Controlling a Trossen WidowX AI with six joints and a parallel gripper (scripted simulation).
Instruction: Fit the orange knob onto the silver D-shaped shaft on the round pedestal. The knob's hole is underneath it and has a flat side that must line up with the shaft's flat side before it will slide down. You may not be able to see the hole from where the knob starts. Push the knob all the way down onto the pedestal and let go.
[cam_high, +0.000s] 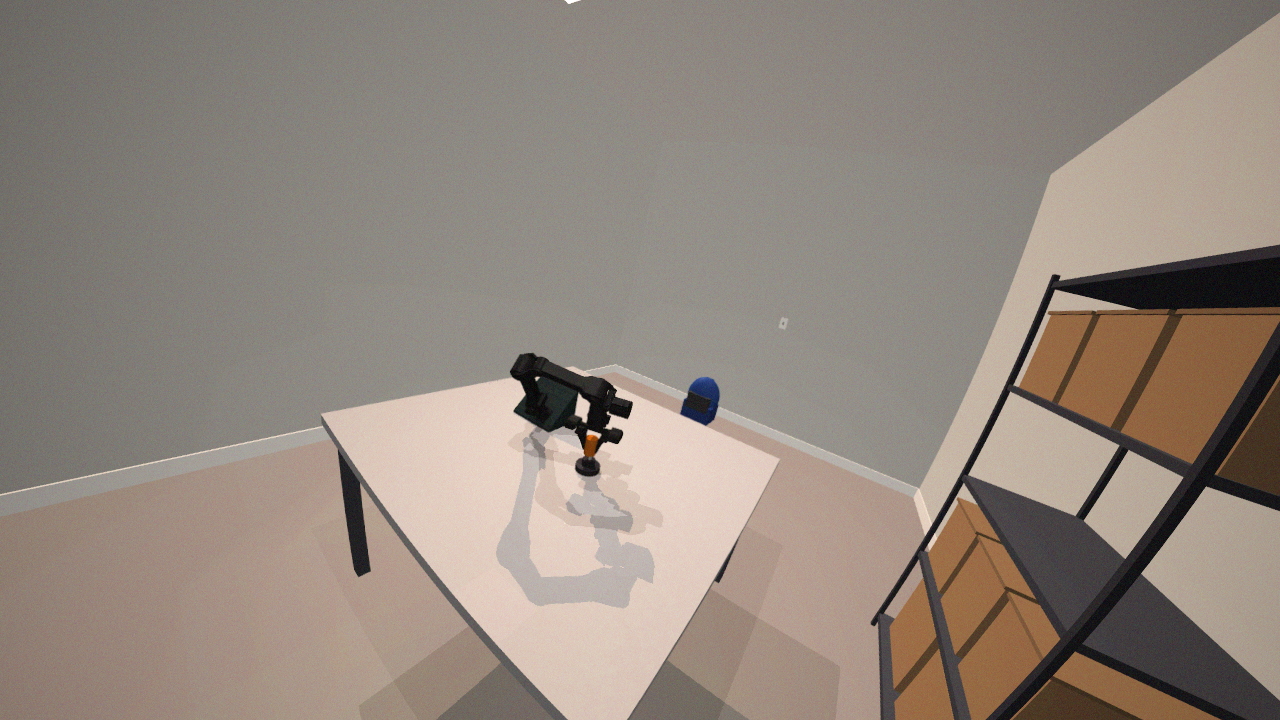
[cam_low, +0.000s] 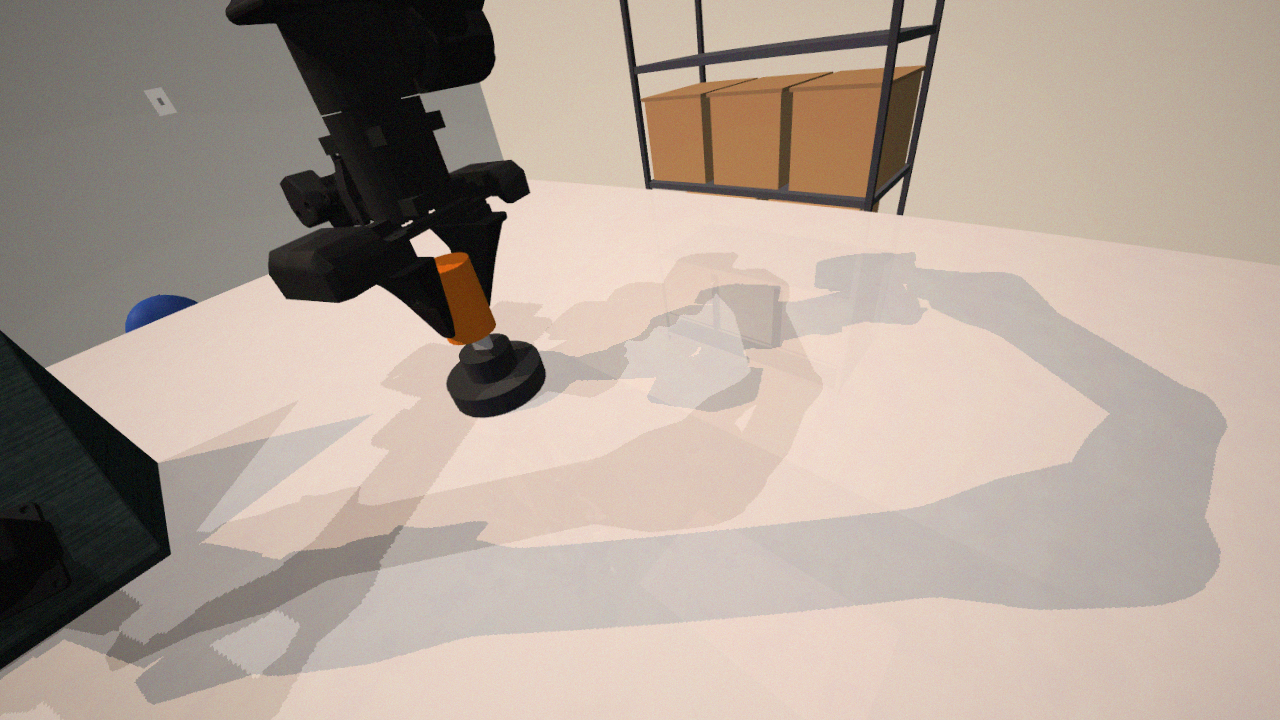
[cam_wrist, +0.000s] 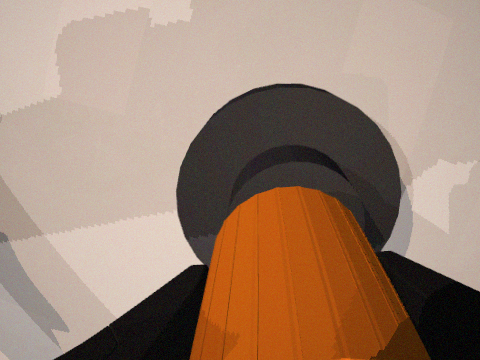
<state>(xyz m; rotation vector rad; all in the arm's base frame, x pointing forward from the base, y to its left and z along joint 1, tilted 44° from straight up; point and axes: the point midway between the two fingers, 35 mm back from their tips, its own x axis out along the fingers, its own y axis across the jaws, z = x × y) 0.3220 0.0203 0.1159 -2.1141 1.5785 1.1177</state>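
My gripper tip is now 30 mm below the orange knob. Round my gripper tip: round black pedestal 40 mm below.
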